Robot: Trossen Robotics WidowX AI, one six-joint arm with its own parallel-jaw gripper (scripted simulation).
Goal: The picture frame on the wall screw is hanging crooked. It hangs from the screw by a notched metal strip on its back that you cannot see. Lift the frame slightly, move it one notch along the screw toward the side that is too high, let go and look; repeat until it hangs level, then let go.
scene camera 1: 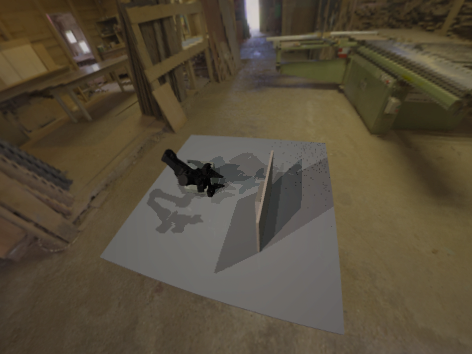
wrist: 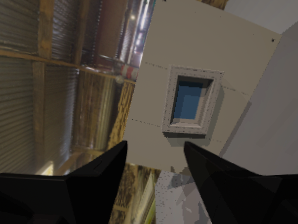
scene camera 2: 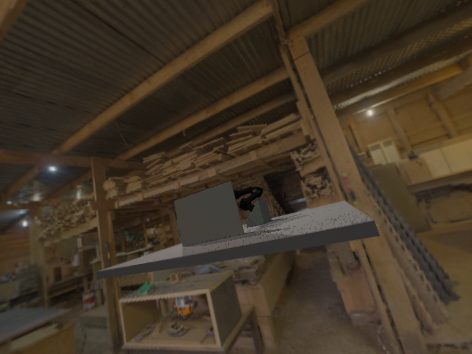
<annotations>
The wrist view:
my gripper: 156, 145
picture frame: 190, 96
wall panel: 229, 43
</annotations>
